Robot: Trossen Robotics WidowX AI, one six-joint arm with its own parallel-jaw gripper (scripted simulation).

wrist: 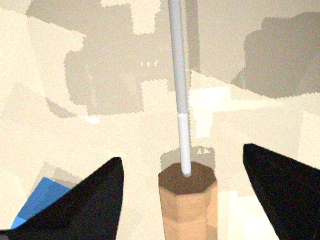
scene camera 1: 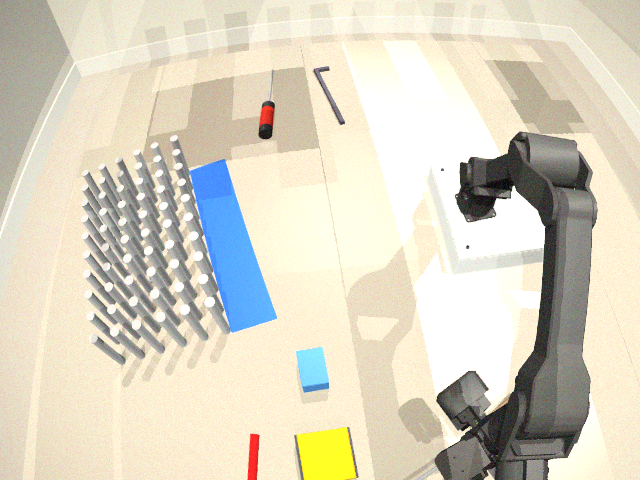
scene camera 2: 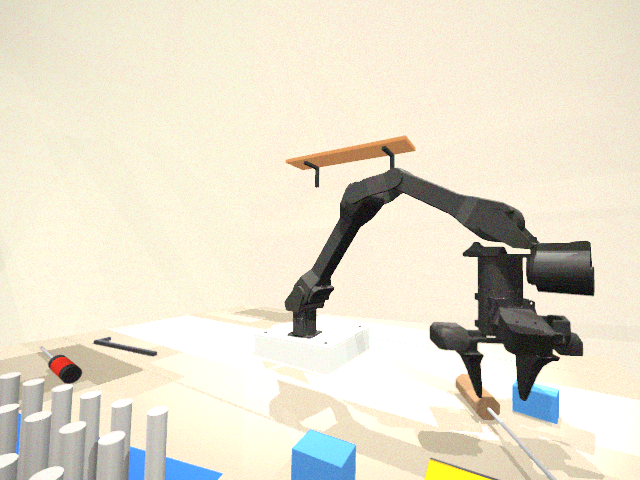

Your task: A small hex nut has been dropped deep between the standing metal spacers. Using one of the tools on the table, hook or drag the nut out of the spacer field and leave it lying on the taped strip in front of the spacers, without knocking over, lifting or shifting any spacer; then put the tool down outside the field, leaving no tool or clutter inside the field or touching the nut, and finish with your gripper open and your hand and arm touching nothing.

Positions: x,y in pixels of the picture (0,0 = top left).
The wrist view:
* my gripper: 182,159
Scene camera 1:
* my gripper: 475,443
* blue taped strip: 243,291
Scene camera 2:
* my gripper: 500,398
